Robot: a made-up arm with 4 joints.
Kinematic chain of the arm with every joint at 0, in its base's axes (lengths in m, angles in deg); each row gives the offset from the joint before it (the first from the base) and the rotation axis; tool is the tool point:
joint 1: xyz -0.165 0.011 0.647 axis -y
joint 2: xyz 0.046 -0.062 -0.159 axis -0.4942 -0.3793 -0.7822
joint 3: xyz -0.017 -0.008 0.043 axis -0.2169 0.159 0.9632
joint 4: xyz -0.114 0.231 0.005 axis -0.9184 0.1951 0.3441
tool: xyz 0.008 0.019 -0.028
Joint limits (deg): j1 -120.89..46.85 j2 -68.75..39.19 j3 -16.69..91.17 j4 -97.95..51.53
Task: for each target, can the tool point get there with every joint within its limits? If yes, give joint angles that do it. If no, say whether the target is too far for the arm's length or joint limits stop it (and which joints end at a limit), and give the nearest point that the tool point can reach.
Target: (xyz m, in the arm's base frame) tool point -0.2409 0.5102 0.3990
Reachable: no: too far | nearest point -0.2287 0.2236 0.4388 | short by 0.290 m
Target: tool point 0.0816 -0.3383 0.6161
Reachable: no: joint limits stop it (at a limit: joint 1, joint 2, joint 3, joint 4) | nearest point -0.0187 -0.3245 0.5408 | short by 0.126 m
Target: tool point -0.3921 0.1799 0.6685
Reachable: yes | joints -63.85 22.26 30.66 -55.35
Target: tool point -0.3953 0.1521 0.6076
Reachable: yes | joints -38.53 12.93 31.64 -37.27
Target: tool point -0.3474 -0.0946 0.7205
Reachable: yes | joints -27.53 -54.29 25.47 -17.68
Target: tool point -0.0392 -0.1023 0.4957
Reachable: no: joint limits stop it (at a limit: joint 1, joint 4) | nearest point -0.2038 -0.2038 0.4481 | short by 0.199 m
